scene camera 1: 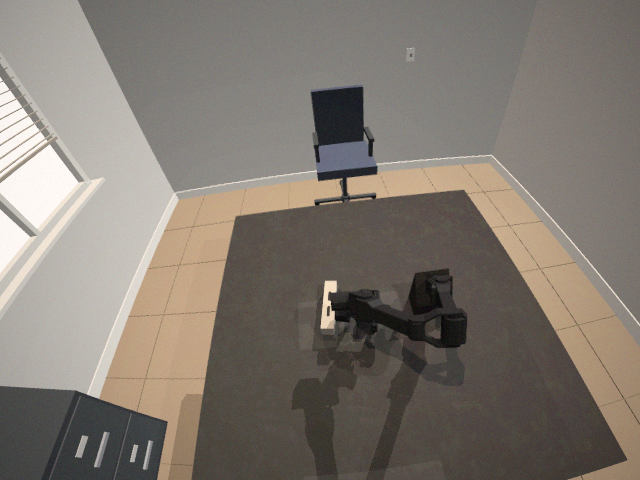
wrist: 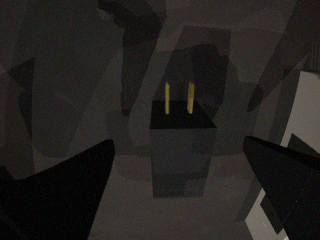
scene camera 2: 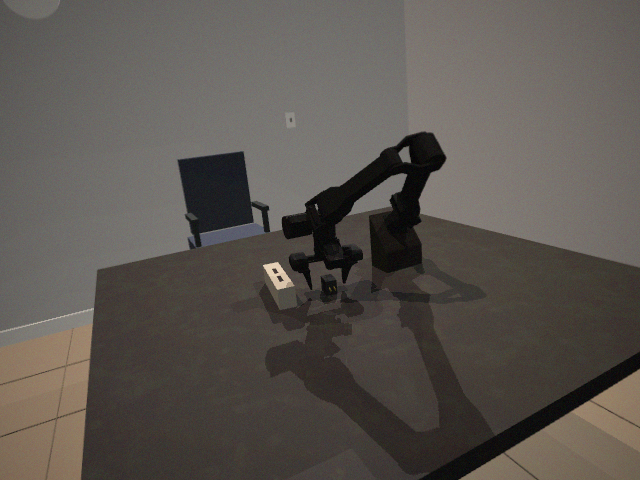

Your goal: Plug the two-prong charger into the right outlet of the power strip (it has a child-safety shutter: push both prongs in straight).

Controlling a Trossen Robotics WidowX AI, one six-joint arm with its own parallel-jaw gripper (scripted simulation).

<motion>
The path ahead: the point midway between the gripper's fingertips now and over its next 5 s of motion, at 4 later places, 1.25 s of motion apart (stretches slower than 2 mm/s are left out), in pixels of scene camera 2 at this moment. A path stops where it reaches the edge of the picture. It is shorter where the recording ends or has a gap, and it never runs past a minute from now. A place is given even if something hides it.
My gripper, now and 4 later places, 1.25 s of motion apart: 327, 286; 326, 270; 321, 270; 319, 273; 310, 276
</motion>
